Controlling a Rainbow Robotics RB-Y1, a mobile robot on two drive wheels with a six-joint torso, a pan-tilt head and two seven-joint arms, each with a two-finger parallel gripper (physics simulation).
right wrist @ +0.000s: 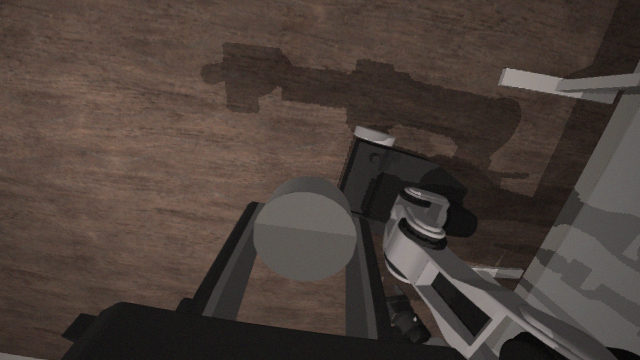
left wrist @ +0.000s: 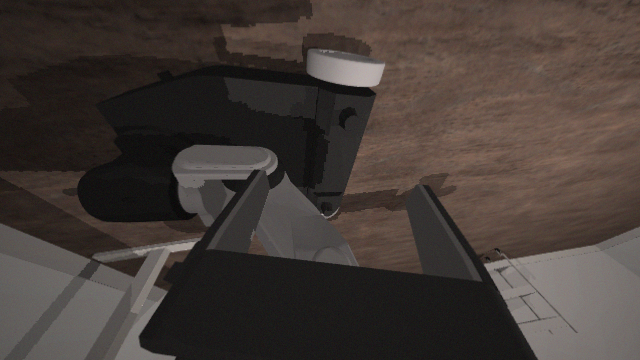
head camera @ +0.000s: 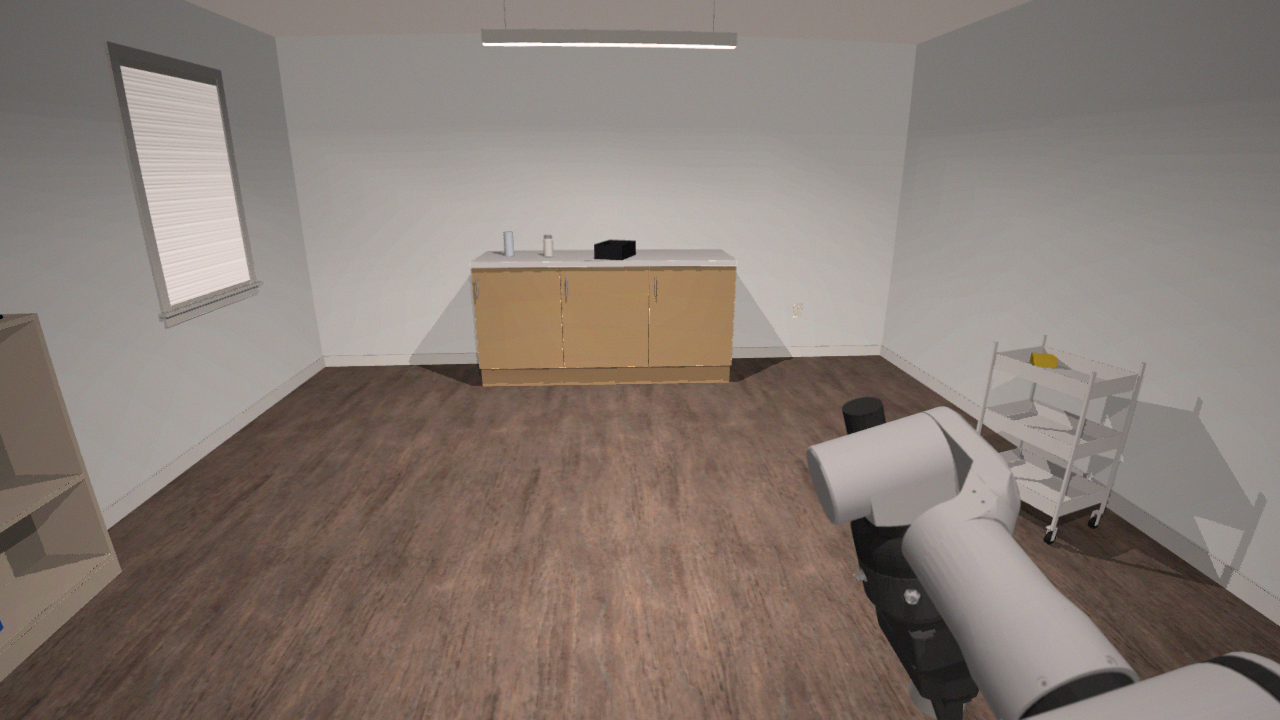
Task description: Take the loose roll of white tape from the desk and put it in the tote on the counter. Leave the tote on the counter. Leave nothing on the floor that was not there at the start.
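Frame: origin at the robot's base, x right, y ahead, z up, level; millimetres.
Where they show: left gripper, fingertip midpoint: (right wrist: 383, 287) (left wrist: 337, 186); right gripper, fingertip midpoint: (right wrist: 307, 220) (head camera: 934, 696).
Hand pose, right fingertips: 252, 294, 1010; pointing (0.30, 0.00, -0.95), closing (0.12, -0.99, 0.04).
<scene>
Each offset is from my right fingertips to the centre of the thing, as dx, dy, dz. "spot": to the spot under its first point. Level surfaces: height alone.
My right gripper (right wrist: 307, 220) is shut on the roll of white tape {+2, +1, +9} (right wrist: 305, 237), whose round face looks pale grey in the right wrist view. A sliver of the roll {spot: -19, -14, +8} (head camera: 921, 702) shows at the bottom of the head view, below my right arm. My left gripper (left wrist: 337, 186) is open, with nothing between its fingers. The tote (head camera: 614, 250) is a small black box standing on the pale top of the counter {dz -98} (head camera: 680, 258), against the far wall. The desk top does not show in the head view; pale foot bars (left wrist: 145, 250) (right wrist: 530, 80) show in the wrist views.
A pale blue cylinder (head camera: 508, 243) and a small whitish jar (head camera: 547, 246) stand on the counter left of the tote. A white three-tier cart (head camera: 1079, 420) with a yellow block (head camera: 1043, 360) stands at the right. A beige shelf unit (head camera: 55, 429) stands at the left edge.
</scene>
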